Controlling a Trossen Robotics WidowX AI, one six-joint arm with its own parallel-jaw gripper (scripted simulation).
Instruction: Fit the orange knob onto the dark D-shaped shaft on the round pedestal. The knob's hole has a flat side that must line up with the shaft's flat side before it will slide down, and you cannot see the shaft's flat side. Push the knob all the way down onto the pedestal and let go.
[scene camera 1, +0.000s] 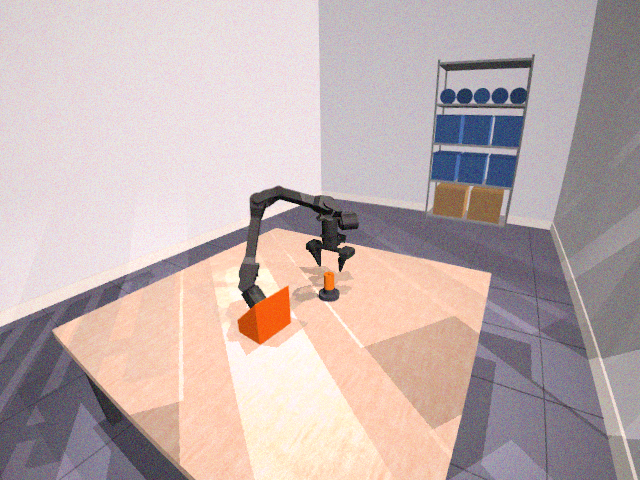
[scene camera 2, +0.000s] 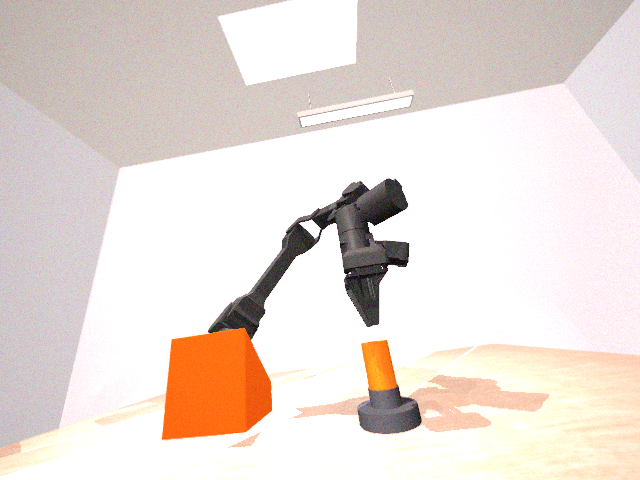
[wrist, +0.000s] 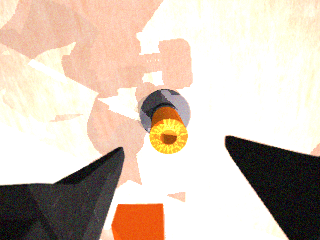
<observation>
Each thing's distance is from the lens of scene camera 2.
my gripper (scene camera 2: 372, 326): 40 cm
orange knob (scene camera 2: 380, 373): 39 cm
dark round pedestal (scene camera 2: 387, 412): 38 cm
</observation>
